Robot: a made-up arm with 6 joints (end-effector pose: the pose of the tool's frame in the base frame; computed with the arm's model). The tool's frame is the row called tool.
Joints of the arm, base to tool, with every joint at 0 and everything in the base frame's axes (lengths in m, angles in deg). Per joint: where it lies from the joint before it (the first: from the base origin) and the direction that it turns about. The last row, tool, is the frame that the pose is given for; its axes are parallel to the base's.
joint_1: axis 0 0 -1 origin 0 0 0.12
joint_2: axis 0 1 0 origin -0.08 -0.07 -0.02
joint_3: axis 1 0 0 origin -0.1 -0.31 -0.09
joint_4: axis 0 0 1 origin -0.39 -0.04 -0.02
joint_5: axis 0 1 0 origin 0.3 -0.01 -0.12
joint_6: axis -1 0 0 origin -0.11 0.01 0.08
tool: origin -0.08 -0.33 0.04
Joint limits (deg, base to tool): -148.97..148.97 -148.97..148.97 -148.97..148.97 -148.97..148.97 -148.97..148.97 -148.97..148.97
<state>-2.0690 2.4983 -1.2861 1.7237 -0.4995 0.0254</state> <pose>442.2 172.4 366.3 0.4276 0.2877 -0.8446 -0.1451</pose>
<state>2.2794 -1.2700 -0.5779 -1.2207 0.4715 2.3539</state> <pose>-132.5 511.9 6.4 0.3581 -0.0764 -0.5922 0.7178</pose>
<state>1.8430 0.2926 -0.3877 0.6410 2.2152 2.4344</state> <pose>171.2 319.4 -272.8 0.5284 0.0222 0.4464 0.7218</pose>
Working (the frame after each row of the table, in the pose's form):
after joint_1: 0.0 0.0 120.0 0.6046 0.0000 0.0000 -0.7965
after joint_2: -45.9 95.9 100.0 0.5982 0.1161 0.0881 -0.7880
after joint_3: -311.8 296.4 42.7 0.6093 -0.0013 0.2383 -0.7563
after joint_4: -254.1 669.1 151.9 0.8166 0.0738 0.2266 -0.5258
after joint_5: -194.7 460.2 -87.6 0.1622 0.5034 0.8317 -0.1689
after joint_6: -129.4 342.9 -111.6 0.5284 0.0222 0.4464 0.7218

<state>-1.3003 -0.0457 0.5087 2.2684 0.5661 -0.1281</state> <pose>-0.2 -451.6 169.9 0.1600 0.0702 0.1278 -0.9763</pose>
Working (the frame after each row of the table, in the pose's form):
after joint_1: 0.0 0.0 120.0 0.7960 0.0000 0.0000 0.6053
after joint_2: 46.1 -95.8 100.0 0.7958 0.0138 -0.0182 0.6051
after joint_3: 319.2 -270.9 5.5 0.7667 0.2136 0.1347 0.5903
after joint_4: 239.8 -651.5 -49.2 0.2107 -0.2124 0.1366 -0.9444
after joint_5: -64.9 -759.3 -47.4 0.1641 0.0598 0.1900 -0.9661
after joint_6: 37.5 -766.6 42.4 0.1600 0.0702 0.1278 -0.9763

